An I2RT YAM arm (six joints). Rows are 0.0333 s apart.
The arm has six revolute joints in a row. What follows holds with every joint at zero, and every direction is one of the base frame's. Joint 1 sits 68 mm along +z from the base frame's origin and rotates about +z. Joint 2 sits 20 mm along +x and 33.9 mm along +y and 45.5 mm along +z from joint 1 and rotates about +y. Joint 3 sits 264 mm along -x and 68.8 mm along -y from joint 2 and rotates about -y. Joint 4 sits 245 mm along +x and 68.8 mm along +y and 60 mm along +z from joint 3 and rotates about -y. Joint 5 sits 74 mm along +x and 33.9 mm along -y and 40.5 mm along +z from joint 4 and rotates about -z. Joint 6 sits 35.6 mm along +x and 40.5 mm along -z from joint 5 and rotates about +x. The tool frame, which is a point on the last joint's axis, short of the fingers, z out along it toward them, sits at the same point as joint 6; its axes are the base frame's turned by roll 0, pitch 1.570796 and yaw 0 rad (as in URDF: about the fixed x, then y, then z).
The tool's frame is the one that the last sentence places.
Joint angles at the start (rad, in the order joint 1, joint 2, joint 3, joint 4, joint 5, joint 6):
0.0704, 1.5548, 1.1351, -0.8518, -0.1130, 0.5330
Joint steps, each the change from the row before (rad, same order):
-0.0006, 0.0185, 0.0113, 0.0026, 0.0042, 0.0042
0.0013, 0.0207, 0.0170, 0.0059, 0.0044, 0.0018
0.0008, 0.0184, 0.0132, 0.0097, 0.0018, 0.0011
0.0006, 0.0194, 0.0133, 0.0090, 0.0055, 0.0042
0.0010, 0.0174, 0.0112, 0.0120, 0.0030, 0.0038
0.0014, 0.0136, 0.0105, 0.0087, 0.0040, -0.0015
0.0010, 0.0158, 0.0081, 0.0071, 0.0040, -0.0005
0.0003, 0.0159, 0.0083, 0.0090, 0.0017, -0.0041
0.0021, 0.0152, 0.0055, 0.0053, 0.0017, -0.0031
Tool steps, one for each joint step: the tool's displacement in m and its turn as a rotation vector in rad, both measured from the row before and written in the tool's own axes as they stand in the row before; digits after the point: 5 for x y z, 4 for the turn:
-0.00321, 0.00112, 0.00298, 0.0061, 0.0016, 0.0053
-0.00432, 0.00254, 0.00251, 0.0024, -0.0038, 0.0003
-0.00389, 0.00221, 0.00274, -0.0009, -0.0046, -0.0001
-0.00393, 0.00197, 0.00312, 0.0031, -0.0052, 0.0033
-0.00359, 0.00208, 0.00306, -0.0006, -0.0063, 0.0023
-0.00296, 0.00194, 0.00209, 0.0002, -0.0065, -0.0033
-0.00242, 0.00134, 0.00337, 0.0035, -0.0013, -0.0014
-0.00268, 0.00133, 0.00340, 0.0007, -0.0020, -0.0045
-0.00142, 0.00123, 0.00387, 0.0032, 0.0034, -0.0047

